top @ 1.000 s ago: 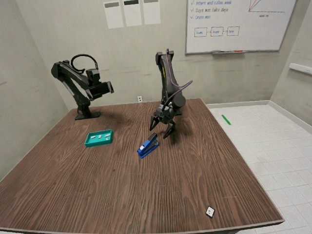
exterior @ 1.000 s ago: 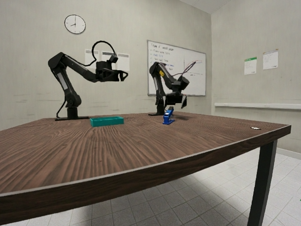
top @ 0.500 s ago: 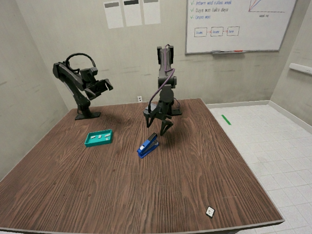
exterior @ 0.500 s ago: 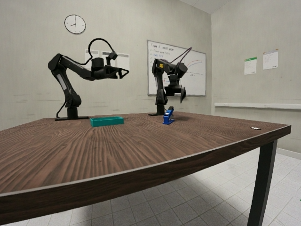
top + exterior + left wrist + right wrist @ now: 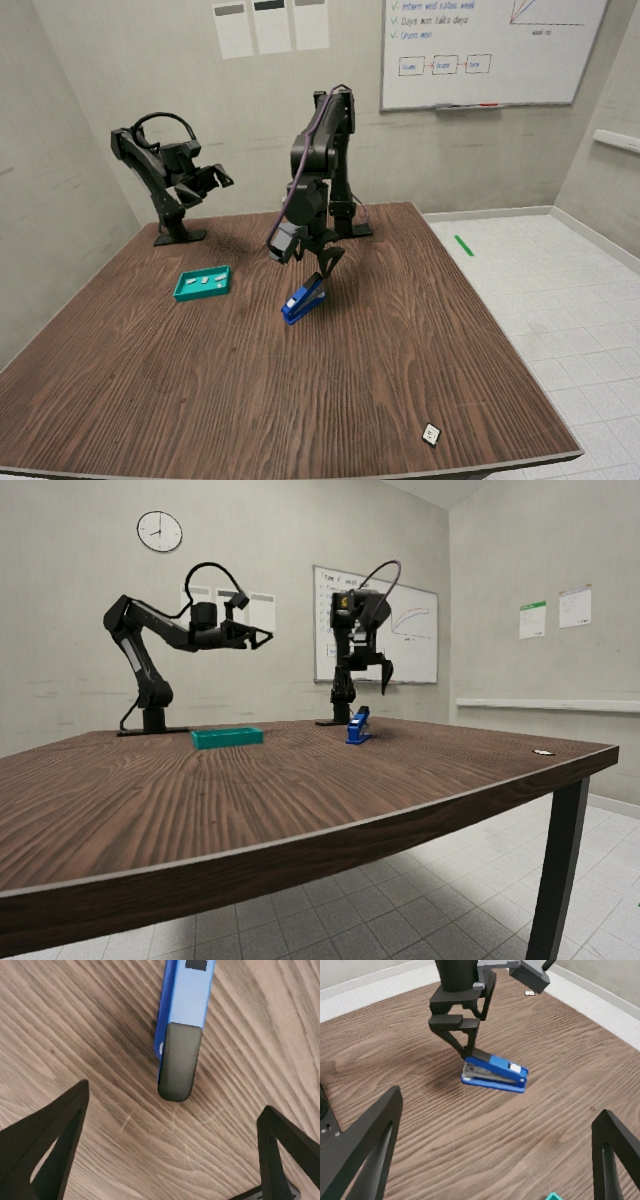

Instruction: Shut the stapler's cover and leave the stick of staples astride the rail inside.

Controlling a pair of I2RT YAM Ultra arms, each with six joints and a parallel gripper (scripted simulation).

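The stapler is 8 cm below my left hand, 3 cm ahead of it and 2 cm to the right of it. From my left hand the other things lie so: small white tag 31 cm ahead, 21 cm to the left, 11 cm below; then teal tray 33 cm to the right, 10 cm below, 5 cm behind.
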